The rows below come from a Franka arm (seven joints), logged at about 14 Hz.
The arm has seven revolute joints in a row. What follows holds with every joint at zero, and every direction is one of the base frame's. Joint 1 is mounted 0.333 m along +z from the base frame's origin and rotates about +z. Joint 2 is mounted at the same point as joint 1 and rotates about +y. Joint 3 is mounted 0.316 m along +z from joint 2 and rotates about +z. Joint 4 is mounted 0.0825 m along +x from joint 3 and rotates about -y. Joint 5 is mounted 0.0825 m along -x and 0.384 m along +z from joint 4 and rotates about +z. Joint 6 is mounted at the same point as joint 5 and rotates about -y. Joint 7 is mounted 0.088 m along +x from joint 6 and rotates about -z. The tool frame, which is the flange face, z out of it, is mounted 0.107 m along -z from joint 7; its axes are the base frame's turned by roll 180, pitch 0 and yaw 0 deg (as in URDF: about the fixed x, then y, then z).
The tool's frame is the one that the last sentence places.
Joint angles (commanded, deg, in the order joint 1, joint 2, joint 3, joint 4, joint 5, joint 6, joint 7), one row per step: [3.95 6.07 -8.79 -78.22 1.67 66.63 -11.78]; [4.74 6.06 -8.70 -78.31 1.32 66.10 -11.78]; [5.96 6.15 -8.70 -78.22 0.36 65.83 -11.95]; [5.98 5.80 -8.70 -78.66 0.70 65.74 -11.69]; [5.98 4.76 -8.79 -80.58 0.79 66.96 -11.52]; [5.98 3.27 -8.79 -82.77 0.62 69.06 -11.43]
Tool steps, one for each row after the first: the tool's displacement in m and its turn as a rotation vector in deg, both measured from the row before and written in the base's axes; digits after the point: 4 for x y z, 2 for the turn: [-0.0008 0.0075 -0.0011 -0.29 0.63 0.85]; [0.0003 0.0093 -0.0004 -0.90 0.32 1.29]; [-0.0020 0.0008 -0.0001 0.32 0.17 -0.20]; [-0.0030 -0.0014 -0.0035 0.17 -0.34 -0.27]; [-0.0035 -0.0016 -0.0008 -0.03 -1.38 -0.13]
